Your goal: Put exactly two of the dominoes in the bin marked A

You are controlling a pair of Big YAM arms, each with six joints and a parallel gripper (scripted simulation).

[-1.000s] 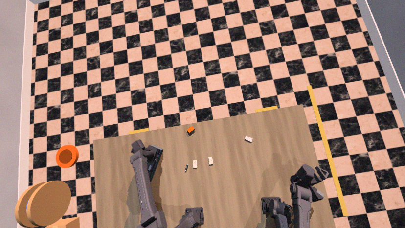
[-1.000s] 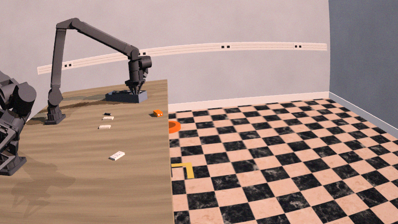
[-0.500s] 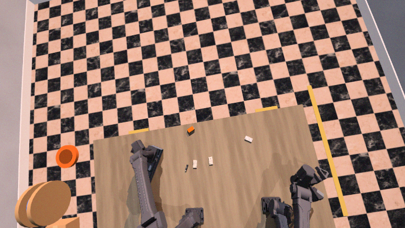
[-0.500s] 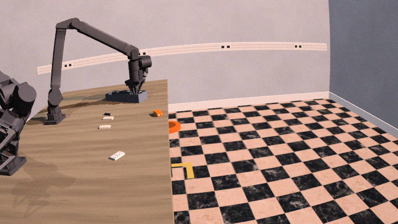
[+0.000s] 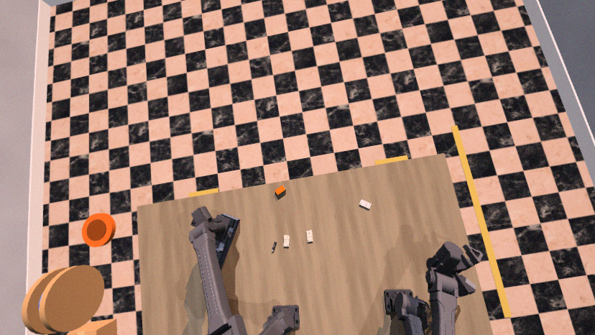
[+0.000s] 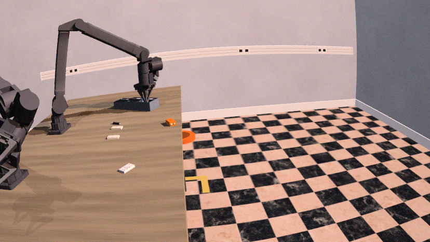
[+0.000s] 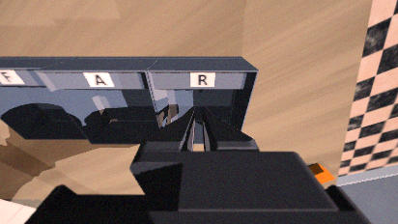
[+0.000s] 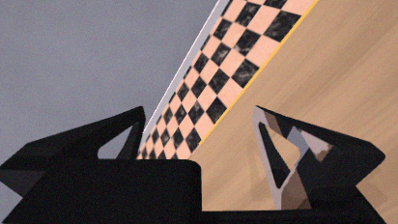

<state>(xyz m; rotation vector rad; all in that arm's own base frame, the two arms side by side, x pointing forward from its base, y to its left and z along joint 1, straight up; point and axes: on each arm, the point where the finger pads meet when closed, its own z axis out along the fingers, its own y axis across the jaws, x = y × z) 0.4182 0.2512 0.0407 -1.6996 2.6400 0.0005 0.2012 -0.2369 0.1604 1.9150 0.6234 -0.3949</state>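
The bin row lies 70 mm behind my left hand, 50 mm to the left of it and 20 mm below it.
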